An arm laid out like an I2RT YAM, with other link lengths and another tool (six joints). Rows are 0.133 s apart.
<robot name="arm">
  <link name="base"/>
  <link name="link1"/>
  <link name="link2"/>
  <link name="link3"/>
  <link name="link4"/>
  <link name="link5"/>
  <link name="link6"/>
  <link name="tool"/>
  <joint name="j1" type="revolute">
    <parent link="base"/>
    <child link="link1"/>
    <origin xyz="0 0 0.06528" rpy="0 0 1.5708"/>
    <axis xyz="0 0 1"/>
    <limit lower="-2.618" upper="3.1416"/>
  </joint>
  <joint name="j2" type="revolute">
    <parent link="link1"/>
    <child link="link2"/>
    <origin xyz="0.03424 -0.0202 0.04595" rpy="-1.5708 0 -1.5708"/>
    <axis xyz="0 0 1"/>
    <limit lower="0" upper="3.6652"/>
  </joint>
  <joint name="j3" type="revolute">
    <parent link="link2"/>
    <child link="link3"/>
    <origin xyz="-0.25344 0 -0.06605" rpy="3.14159 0 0"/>
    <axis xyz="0 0 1"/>
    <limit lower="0" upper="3.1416"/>
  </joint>
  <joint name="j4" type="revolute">
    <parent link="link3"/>
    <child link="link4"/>
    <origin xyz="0.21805 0.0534 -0.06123" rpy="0 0 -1.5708"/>
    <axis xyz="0 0 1"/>
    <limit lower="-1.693" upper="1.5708"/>
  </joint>
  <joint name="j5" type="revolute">
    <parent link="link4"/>
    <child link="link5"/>
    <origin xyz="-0.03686 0.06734 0.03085" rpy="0 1.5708 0"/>
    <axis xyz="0 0 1"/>
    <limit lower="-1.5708" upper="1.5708"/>
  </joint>
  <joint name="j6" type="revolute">
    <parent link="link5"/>
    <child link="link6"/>
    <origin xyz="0 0.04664 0.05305" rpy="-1.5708 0 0"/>
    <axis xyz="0 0 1"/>
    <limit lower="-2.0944" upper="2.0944"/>
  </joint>
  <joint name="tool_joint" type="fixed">
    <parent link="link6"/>
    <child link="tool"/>
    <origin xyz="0.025 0.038 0.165" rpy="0 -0.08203 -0.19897"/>
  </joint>
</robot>
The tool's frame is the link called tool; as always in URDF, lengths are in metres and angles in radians.
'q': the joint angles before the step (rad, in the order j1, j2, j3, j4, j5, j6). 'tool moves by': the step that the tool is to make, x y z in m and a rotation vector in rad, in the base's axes. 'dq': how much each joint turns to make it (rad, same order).
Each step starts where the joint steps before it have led.
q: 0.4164 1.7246 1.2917 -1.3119 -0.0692 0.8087
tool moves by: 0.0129 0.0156 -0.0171 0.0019 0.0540 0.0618
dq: 0.0137 0.1407 0.0914 -0.0031 -0.0139 -0.0520
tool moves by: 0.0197 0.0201 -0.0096 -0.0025 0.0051 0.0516
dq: 0.0334 0.1196 0.1226 -0.0102 0.0042 -0.0177
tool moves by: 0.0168 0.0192 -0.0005 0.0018 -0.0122 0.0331
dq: 0.0322 0.0824 0.1241 -0.0300 0.0041 0.0000
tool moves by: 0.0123 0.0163 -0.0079 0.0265 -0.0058 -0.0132
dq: 0.0117 0.0609 0.0620 0.0185 -0.0252 0.0201
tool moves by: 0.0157 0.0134 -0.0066 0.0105 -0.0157 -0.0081
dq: 0.0105 0.0671 0.0824 0.0054 -0.0050 0.0180
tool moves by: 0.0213 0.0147 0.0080 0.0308 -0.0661 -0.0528
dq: 0.0115 0.0128 0.0624 0.0299 -0.0028 0.0649
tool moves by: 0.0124 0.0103 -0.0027 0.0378 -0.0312 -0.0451
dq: 0.0007 0.0113 0.0051 0.0574 -0.0203 0.0446
